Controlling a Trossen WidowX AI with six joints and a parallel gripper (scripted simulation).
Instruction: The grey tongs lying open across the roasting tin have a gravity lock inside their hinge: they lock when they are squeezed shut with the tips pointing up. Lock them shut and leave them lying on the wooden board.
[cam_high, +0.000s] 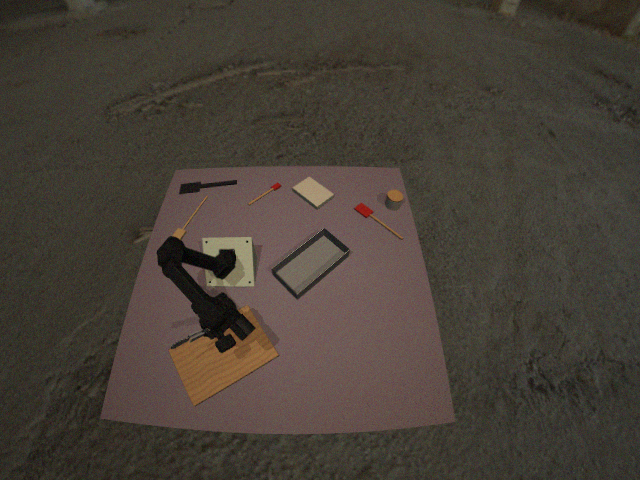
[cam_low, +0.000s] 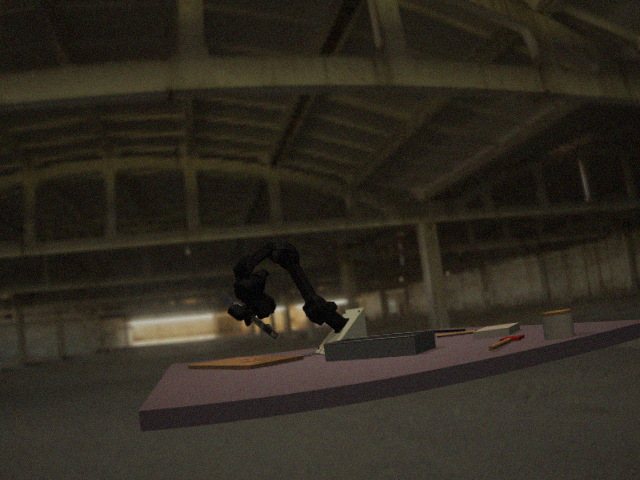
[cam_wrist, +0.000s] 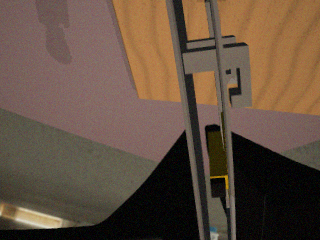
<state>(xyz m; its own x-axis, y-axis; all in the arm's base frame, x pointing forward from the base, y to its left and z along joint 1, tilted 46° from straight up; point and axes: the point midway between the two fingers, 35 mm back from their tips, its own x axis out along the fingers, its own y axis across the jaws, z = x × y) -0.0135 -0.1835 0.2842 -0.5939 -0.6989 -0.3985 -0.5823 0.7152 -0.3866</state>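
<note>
Now: the yellow piece 30 mm ahead of my gripper tip, 20 mm to the left of it and 20 mm above it. Round my gripper tip: grey roasting tin 380 mm ahead, 350 mm to the left, 110 mm below; then white block 760 mm to the left, 390 mm ahead, 120 mm below; then wooden board 130 mm below, 30 mm to the right, 30 mm ahead.
</note>
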